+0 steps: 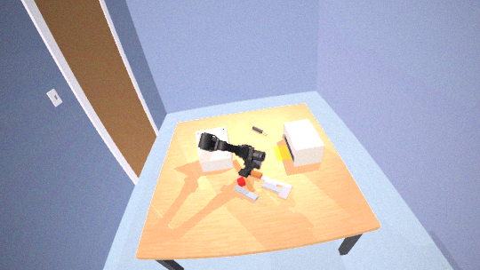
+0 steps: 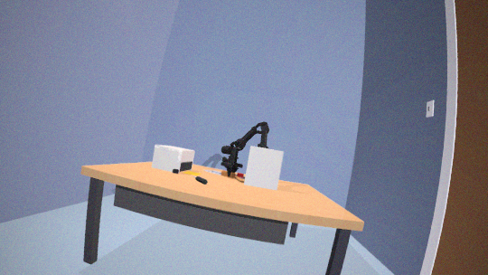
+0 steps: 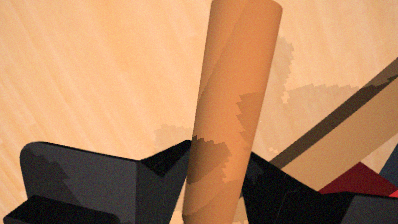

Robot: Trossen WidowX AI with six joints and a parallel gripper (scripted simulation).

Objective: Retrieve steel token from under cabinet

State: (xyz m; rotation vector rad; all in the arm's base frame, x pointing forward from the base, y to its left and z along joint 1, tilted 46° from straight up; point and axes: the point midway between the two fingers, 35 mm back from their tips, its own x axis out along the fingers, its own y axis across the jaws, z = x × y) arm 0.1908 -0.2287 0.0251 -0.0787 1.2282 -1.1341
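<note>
The wooden stick lies 50 mm behind my gripper tip and 10 mm to the left of it. From my gripper tip the other things lie so: grey bar: 60 mm behind, 140 mm to the right; red cube: 70 mm behind, 60 mm to the right, 10 mm above; t-shaped tool: 130 mm ahead, 170 mm to the right.
</note>
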